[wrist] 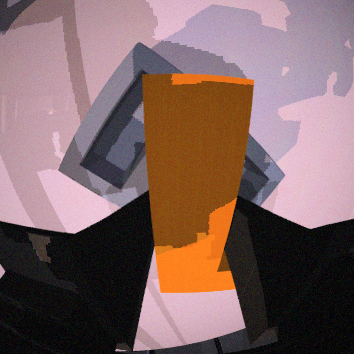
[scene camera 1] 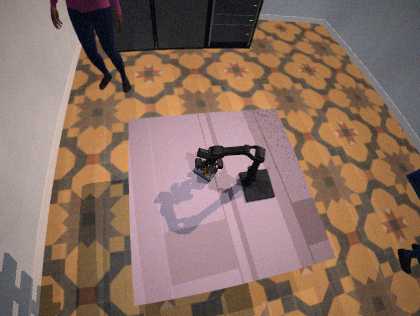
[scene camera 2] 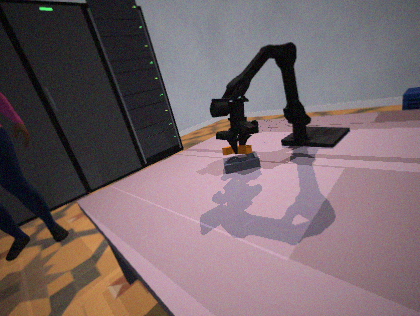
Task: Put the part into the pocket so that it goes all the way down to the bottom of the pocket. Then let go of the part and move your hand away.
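Frame: origin at the arm's base, x ahead, y left, z up, level; centimetres.
Where they show: gripper, between the fingertips: (wrist: pixel 186 195) (scene camera 1: pixel 205 168) (scene camera 2: pixel 239 153); arm's base, origin of its link: (scene camera 1: pixel 250 178) (scene camera 2: pixel 299 135).
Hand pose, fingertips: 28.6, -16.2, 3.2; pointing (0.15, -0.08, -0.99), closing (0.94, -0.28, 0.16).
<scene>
Each offset is from my fingertips to the top centre of the thing, as dx, dy, dz. Level surfaces: height alone.
The orange part @[+1.2, -0.1, +3.8] (scene camera 1: pixel 207 171) (scene camera 2: pixel 245 149) (wrist: pixel 197 150) is between the fingers of my gripper (scene camera 1: pixel 208 169) (scene camera 2: pixel 236 151) (wrist: pixel 186 195), which is shut on it. The grey-blue block with the pocket @[+0.6, +0.3, -1.9] (scene camera 1: pixel 199 174) (scene camera 2: pixel 242 165) (wrist: pixel 102 112) stands on the table below. In the scene camera 2 view the part is slightly above the block's top. In the wrist view the block is turned at a slant to the part, and dark pocket openings show on both sides of the part. The middle of the pocket is hidden behind the part.
The arm's black base plate (scene camera 1: pixel 258 186) (scene camera 2: pixel 320 136) stands on the pink table @[dz -5.6] (scene camera 1: pixel 150 270) (scene camera 2: pixel 320 280). Shadows of the arm fall across the table. Black cabinets (scene camera 1: pixel 182 22) (scene camera 2: pixel 45 100) and a person in a pink top (scene camera 1: pixel 93 30) are beyond the table. A blue object (scene camera 2: pixel 411 99) shows at the far right.
</scene>
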